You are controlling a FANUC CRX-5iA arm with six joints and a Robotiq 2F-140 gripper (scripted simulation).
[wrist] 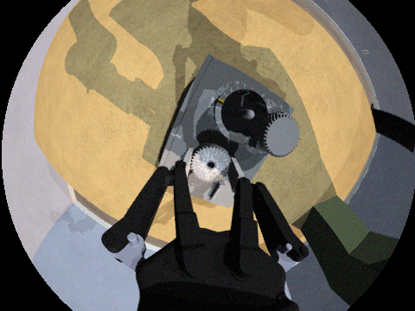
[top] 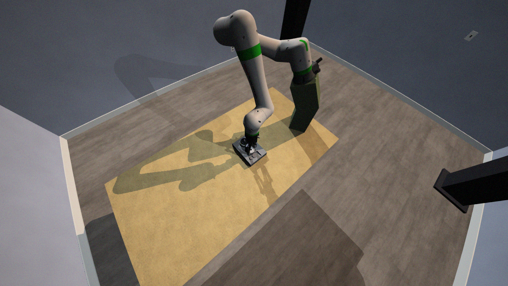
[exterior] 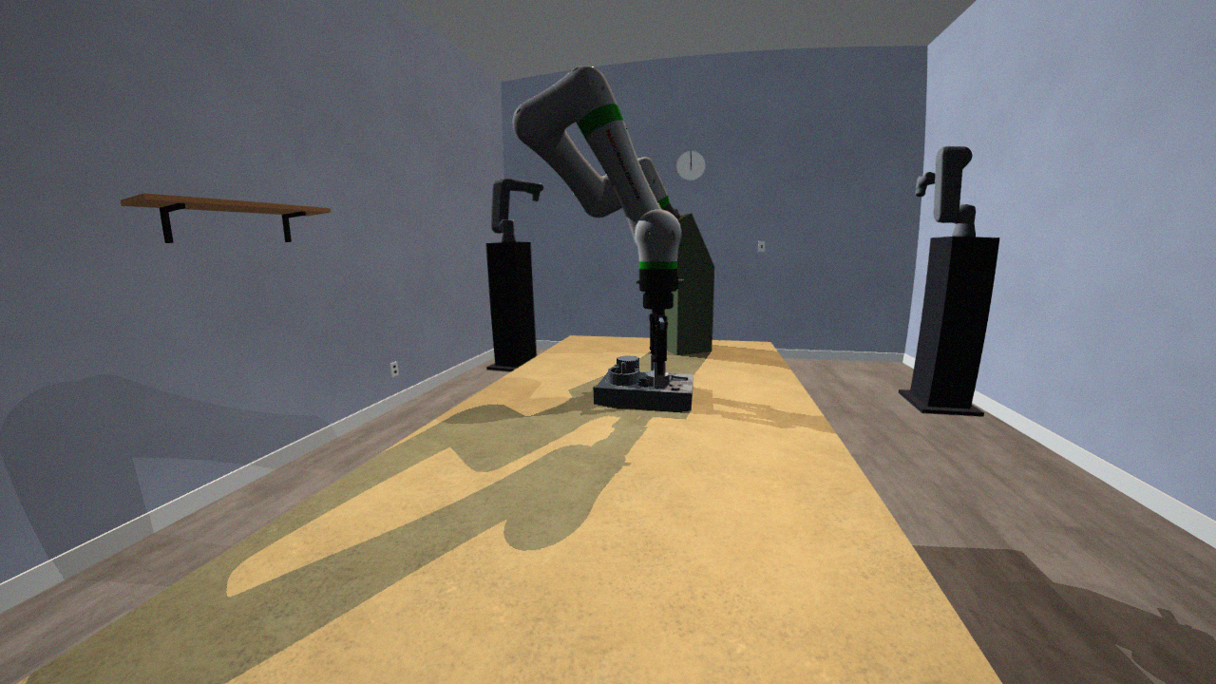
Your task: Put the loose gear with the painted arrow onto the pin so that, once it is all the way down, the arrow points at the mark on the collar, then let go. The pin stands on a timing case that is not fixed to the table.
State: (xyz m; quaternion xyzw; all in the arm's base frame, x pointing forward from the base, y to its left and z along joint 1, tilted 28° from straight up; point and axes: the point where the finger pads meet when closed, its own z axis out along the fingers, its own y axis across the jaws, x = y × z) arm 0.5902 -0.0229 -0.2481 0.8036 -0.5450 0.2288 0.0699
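The light toothed gear lies 20 mm below my hand. From my hand the other things lie so: peg (40 mm to the left, 40 mm behind, 30 mm below).
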